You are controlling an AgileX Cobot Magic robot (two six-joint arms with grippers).
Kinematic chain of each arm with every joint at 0, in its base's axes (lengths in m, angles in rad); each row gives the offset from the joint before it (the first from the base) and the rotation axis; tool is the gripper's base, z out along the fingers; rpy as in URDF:
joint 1: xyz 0 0 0.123 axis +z
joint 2: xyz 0 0 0 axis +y
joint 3: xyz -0.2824 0 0.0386 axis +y
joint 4: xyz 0.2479 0 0.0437 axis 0.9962 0 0.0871
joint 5: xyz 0 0 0 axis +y
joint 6: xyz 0.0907 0 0.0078 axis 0.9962 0 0.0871
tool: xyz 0 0 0 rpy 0 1.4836 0
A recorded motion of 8 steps. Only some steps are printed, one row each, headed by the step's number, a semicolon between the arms.
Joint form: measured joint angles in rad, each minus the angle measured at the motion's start. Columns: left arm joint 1, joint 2, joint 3, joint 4, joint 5, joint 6; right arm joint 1, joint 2, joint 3, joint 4, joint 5, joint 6.
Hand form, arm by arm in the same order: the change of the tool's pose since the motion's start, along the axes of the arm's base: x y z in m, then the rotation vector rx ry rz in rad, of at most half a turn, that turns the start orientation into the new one. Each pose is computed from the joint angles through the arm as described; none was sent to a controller.
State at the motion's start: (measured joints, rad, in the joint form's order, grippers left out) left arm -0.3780 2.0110 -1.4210 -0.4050 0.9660 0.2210; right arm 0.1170 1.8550 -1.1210 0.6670 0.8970 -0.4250
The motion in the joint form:
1: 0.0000 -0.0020 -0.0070 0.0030 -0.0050 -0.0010; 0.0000 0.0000 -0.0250 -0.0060 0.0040 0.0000
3: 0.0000 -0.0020 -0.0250 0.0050 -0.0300 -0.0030; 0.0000 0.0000 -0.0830 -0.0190 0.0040 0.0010
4: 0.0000 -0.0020 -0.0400 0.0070 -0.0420 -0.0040; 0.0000 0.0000 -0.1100 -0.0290 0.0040 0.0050
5: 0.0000 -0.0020 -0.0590 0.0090 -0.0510 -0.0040; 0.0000 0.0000 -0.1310 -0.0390 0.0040 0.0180
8: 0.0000 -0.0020 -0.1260 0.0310 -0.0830 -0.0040; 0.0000 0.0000 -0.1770 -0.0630 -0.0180 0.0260
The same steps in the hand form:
1: 0.0016 -0.0003 0.0025 -0.0017 -0.0136 0.0012; 0.0047 0.0004 0.0055 -0.0008 -0.0221 0.0055
3: 0.0069 -0.0017 0.0071 -0.0110 -0.0533 0.0108; 0.0161 0.0009 0.0187 -0.0047 -0.0805 0.0120
4: 0.0105 -0.0027 0.0109 -0.0171 -0.0786 0.0150; 0.0210 0.0010 0.0249 -0.0095 -0.1063 0.0139
5: 0.0144 -0.0039 0.0159 -0.0242 -0.1052 0.0173; 0.0247 0.0008 0.0297 -0.0140 -0.1218 0.0079
8: 0.0276 -0.0069 0.0337 -0.0374 -0.2042 0.0191; 0.0345 -0.0002 0.0407 -0.0325 -0.1845 0.0019

